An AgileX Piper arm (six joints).
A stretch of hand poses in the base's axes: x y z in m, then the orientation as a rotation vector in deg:
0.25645, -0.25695, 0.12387, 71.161, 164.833, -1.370
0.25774, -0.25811, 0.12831, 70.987, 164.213, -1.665
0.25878, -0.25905, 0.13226, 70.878, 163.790, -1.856
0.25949, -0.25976, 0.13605, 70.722, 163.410, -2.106
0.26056, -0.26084, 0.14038, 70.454, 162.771, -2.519
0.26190, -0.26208, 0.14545, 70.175, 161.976, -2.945
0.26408, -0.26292, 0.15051, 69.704, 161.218, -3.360
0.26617, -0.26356, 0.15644, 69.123, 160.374, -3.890
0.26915, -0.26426, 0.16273, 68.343, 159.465, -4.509
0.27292, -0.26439, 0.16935, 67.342, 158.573, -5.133
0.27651, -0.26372, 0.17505, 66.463, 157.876, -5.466
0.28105, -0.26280, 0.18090, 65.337, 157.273, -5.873
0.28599, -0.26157, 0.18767, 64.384, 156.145, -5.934
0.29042, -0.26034, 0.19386, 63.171, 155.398, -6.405
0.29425, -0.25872, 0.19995, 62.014, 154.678, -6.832
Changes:
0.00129, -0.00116, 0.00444, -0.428, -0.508, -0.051
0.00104, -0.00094, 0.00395, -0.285, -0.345, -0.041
0.00071, -0.00071, 0.00379, -0.312, -0.309, -0.003
0.00107, -0.00108, 0.00433, -0.523, -0.523, -0.002
0.00134, -0.00124, 0.00507, -0.591, -0.653, -0.033
0.00218, -0.00084, 0.00506, -0.607, -0.689, 0.091
0.00209, -0.00064, 0.00593, -0.728, -0.766, 0.135
0.00298, -0.00070, 0.00629, -0.844, -0.859, 0.240
0.00377, -0.00013, 0.00662, -0.886, -0.911, 0.383
0.00359, 0.00067, 0.00570, -0.620, -0.783, 0.370
0.00454, 0.00092, 0.00585, -0.680, -0.755, 0.546
0.00494, 0.00123, 0.00677, -0.626, -1.248, 0.343
0.00443, 0.00123, 0.00619, -0.794, -0.877, 0.572
0.00383, 0.00162, 0.00609, -0.749, -0.843, 0.551

